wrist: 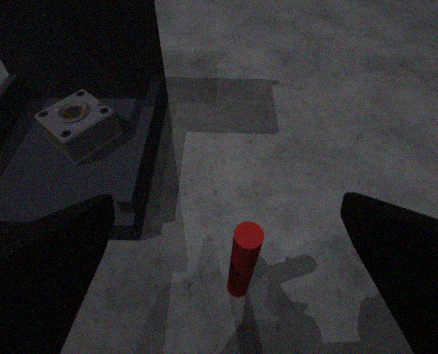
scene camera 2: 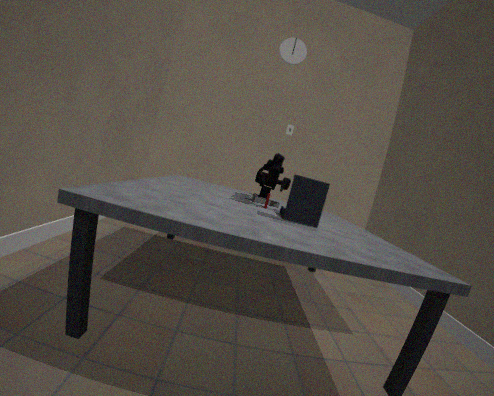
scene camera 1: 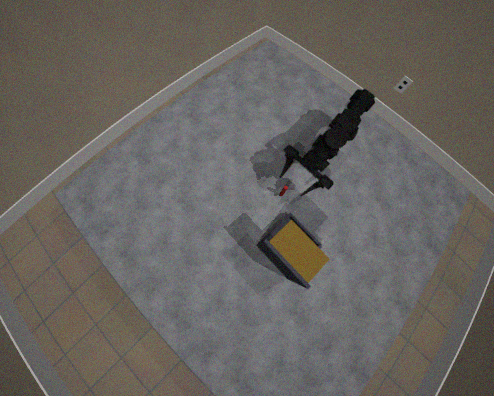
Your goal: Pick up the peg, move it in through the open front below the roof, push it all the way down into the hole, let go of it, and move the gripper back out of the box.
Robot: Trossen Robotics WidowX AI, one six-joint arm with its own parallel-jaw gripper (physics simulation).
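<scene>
The red peg stands upright on the table. My gripper is wide open and empty. In the wrist view its fingers are on either side of the peg, apart from it. The dark box stands beside the peg, with a yellow roof. Inside it, at the left of the wrist view, a grey block with a round hole sits on the box floor. Some orange shows in the hole. In scene camera 2 a box wall hides the block.
The box's side wall and raised floor edge are near the left finger in the wrist view. The grey table carries the arm and the box. Shadows fall across the table around the peg and box.
</scene>
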